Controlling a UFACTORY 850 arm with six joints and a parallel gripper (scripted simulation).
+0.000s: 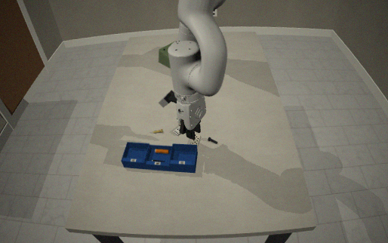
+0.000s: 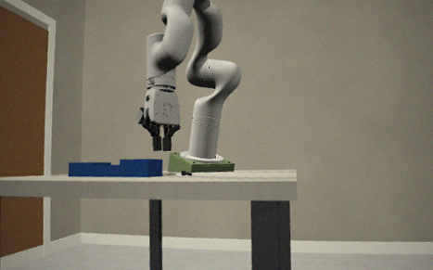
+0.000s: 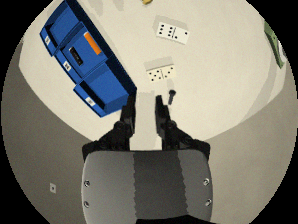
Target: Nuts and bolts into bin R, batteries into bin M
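My hand is 20 mm past the black bolt, 60 mm to the right of it and 90 mm above it. Round my hand: orange battery: 20 mm ahead, 110 mm to the right, 80 mm below; blue bin: 50 mm ahead, 120 mm to the right, 70 mm below; domino: 90 mm behind, 50 mm to the right, 90 mm below.
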